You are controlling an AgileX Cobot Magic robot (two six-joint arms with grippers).
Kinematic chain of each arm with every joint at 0, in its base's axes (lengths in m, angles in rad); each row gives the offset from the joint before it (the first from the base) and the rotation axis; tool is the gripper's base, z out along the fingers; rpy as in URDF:
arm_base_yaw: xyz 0 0 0.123 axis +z
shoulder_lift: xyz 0 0 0 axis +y
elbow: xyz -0.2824 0 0.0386 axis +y
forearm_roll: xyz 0.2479 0 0.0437 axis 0.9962 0 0.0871
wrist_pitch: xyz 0 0 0 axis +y
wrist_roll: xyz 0.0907 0 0.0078 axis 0.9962 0 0.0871
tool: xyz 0 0 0 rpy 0 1.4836 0
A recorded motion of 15 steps. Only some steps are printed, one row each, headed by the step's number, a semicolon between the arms.
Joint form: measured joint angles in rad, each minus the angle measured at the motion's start. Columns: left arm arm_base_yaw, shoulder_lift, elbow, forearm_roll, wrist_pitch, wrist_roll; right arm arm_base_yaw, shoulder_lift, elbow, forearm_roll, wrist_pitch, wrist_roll.
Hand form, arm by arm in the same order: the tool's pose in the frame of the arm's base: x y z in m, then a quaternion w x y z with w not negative. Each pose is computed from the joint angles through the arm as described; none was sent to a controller.
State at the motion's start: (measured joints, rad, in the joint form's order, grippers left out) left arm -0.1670 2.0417 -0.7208 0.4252 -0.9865 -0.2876; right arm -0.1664 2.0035 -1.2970 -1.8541 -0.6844 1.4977
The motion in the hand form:
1: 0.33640 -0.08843 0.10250 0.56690 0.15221 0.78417 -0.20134; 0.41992 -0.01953 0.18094 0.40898 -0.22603 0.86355 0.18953
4: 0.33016 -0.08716 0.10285 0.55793 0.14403 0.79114 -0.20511; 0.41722 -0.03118 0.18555 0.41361 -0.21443 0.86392 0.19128
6: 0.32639 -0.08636 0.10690 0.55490 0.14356 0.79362 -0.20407; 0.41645 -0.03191 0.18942 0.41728 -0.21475 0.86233 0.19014
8: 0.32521 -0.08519 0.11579 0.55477 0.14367 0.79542 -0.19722; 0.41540 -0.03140 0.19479 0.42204 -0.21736 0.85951 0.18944
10: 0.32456 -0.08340 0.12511 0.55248 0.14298 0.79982 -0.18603; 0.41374 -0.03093 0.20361 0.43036 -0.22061 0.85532 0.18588
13: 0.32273 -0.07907 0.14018 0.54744 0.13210 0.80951 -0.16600; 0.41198 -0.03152 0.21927 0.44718 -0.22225 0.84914 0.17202
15: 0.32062 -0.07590 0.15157 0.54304 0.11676 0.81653 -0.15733; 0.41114 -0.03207 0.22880 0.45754 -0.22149 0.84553 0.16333
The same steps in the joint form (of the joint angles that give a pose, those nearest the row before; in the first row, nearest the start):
1: 0.0000 -0.0024 0.0062 0.0009 0.0036 -0.0031; -0.0134 -0.0024 0.0064 0.0000 -0.0108 0.0005
4: 0.0000 -0.0196 0.0316 0.0009 0.0139 -0.0232; -0.0454 -0.0138 0.0082 0.0000 -0.0306 0.0075
6: 0.0000 -0.0440 0.0466 0.0038 0.0304 -0.0296; -0.0479 -0.0230 0.0082 0.0000 -0.0330 0.0082
8: 0.0000 -0.0827 0.0506 0.0026 0.0696 -0.0332; -0.0479 -0.0358 0.0082 0.0000 -0.0372 0.0083
10: 0.0000 -0.1244 0.0506 -0.0028 0.1247 -0.0340; -0.0478 -0.0572 0.0082 0.0000 -0.0387 0.0083
13: 0.0000 -0.1940 0.0514 -0.0283 0.2218 -0.0363; -0.0478 -0.0930 0.0039 0.0000 -0.0243 0.0098
15: 0.0000 -0.2454 0.0514 -0.0460 0.2913 -0.0548; -0.0479 -0.1135 -0.0007 0.0000 -0.0136 0.0138

